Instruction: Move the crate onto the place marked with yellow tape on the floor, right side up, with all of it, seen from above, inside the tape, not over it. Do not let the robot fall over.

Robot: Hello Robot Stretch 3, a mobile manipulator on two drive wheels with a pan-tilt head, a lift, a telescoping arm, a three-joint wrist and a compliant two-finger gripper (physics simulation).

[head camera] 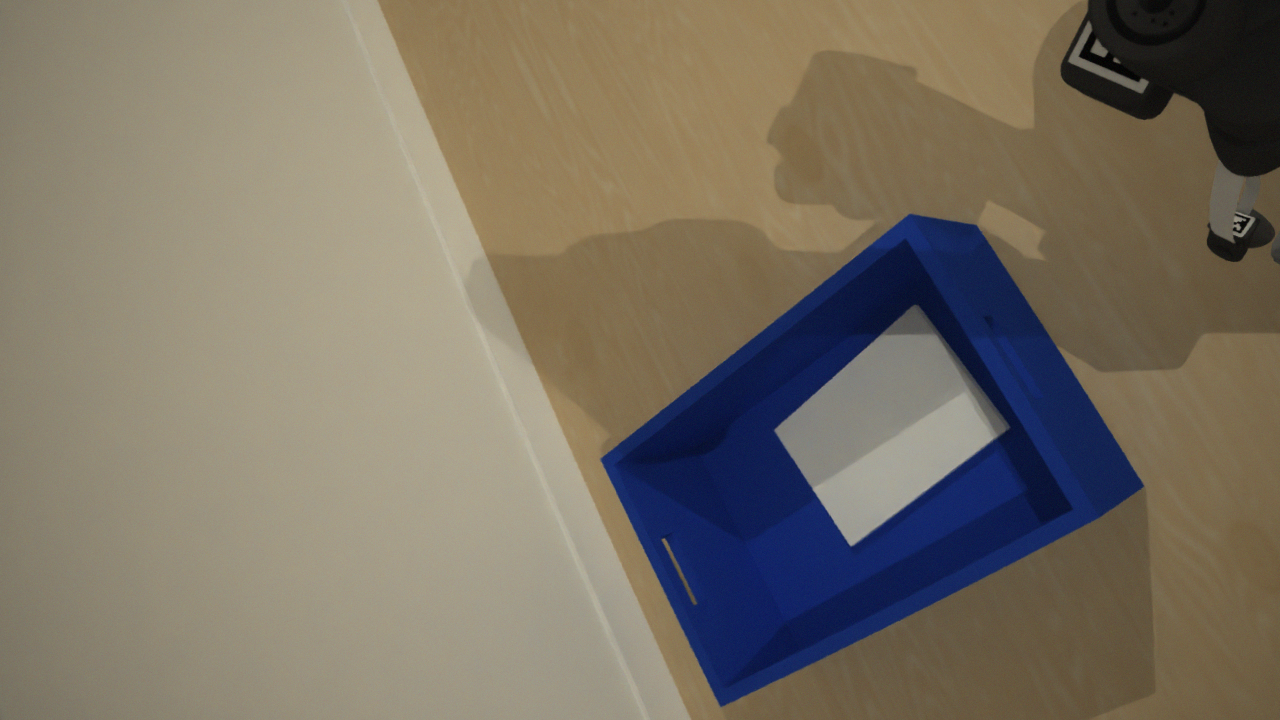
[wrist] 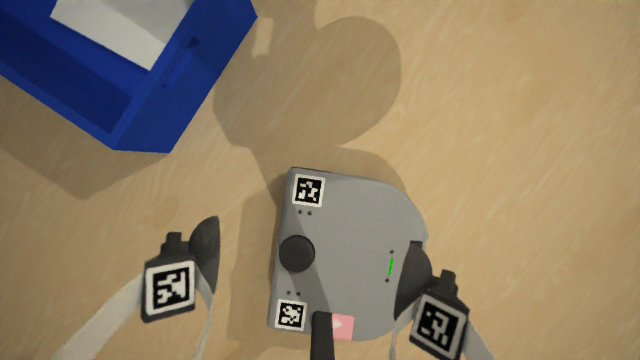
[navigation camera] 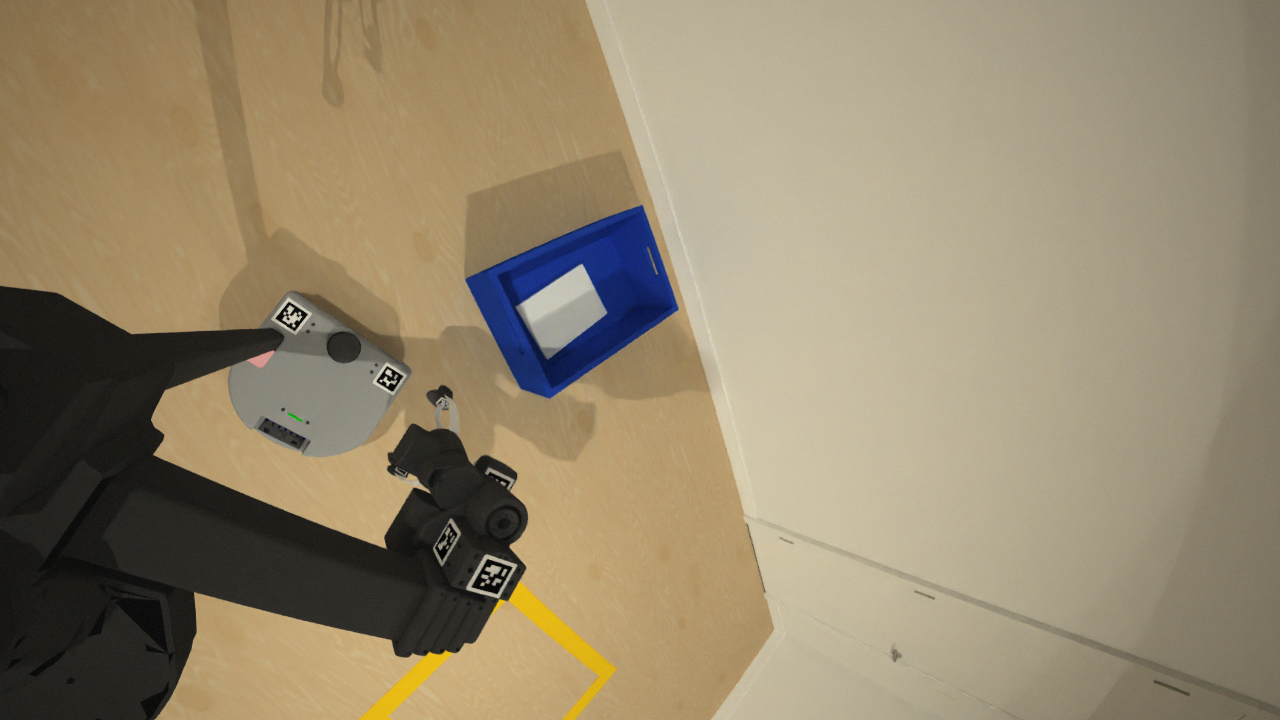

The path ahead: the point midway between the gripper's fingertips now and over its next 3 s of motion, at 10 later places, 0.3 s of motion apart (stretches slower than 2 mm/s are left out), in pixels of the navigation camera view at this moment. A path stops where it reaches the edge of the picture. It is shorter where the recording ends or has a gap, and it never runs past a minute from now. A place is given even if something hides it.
The gripper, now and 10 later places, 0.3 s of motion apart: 417, 427; 421, 422; 429, 412; 436, 396; 440, 380; 442, 363; 441, 350; 440, 343; 447, 346; 465, 354; 490, 363
